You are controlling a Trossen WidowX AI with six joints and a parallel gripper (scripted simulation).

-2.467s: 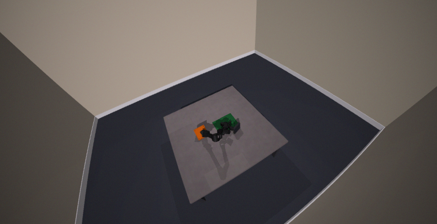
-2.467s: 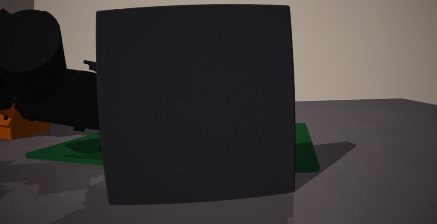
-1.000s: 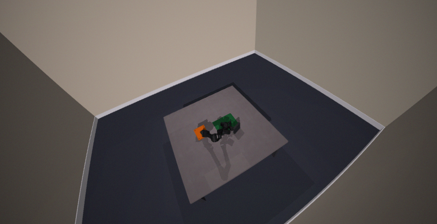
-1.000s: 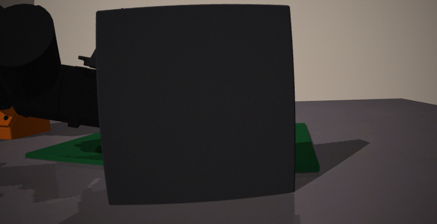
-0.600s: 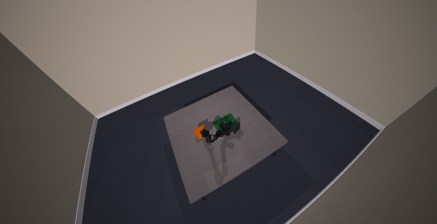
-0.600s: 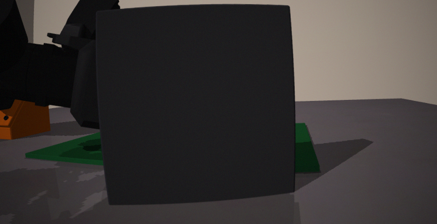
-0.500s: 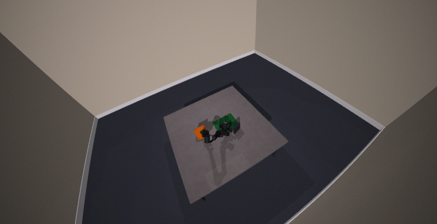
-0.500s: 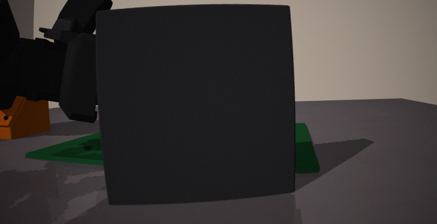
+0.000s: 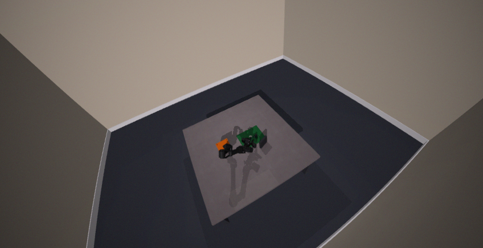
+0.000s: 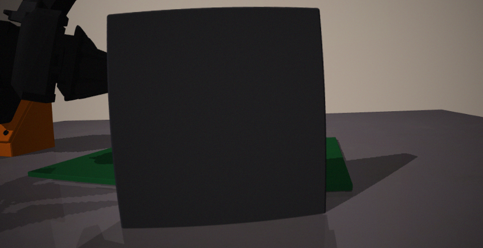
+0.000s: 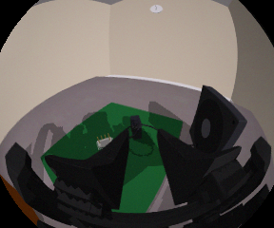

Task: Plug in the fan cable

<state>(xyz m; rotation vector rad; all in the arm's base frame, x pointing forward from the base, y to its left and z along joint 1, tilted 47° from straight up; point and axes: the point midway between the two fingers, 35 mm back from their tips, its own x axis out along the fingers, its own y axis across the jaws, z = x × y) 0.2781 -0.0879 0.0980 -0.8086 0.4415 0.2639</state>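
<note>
Right now the dark fan plug is 80 mm ahead of my gripper tip, 40 mm to the left of it and 70 mm below it. Round my gripper tip: green board: 30 mm ahead, 80 mm to the left, 100 mm below; black fan: 70 mm ahead, 90 mm to the right, 30 mm below; four-pin fan header: 30 mm ahead, 90 mm to the left, 90 mm below.
</note>
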